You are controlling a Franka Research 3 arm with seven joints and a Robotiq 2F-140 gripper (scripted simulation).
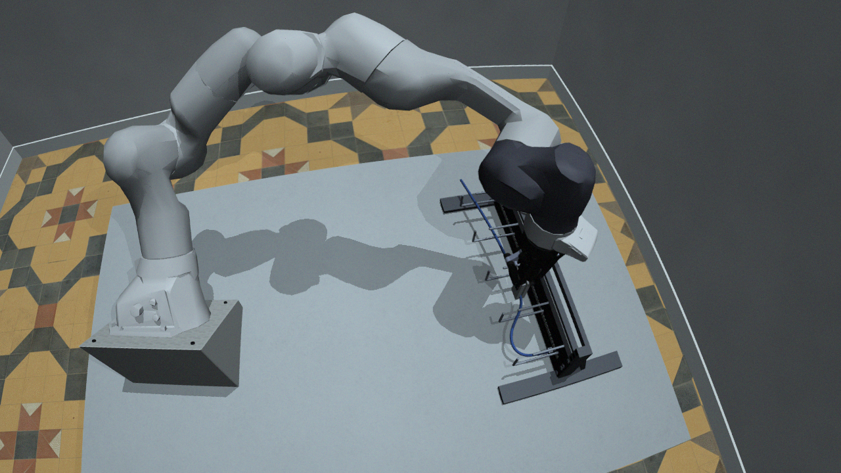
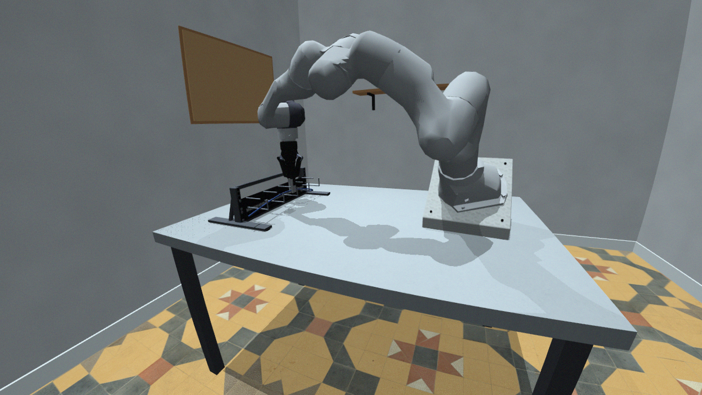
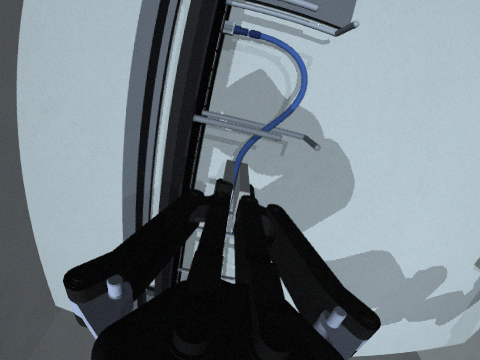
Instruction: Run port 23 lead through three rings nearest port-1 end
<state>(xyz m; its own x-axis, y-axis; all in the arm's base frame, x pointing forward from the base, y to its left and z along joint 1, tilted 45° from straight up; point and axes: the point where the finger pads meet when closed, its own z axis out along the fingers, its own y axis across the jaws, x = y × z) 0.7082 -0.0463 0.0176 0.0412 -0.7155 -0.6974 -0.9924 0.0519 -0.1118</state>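
Now: hand 60 mm short of the rack, 50 mm to the right of it and 20 mm above it.
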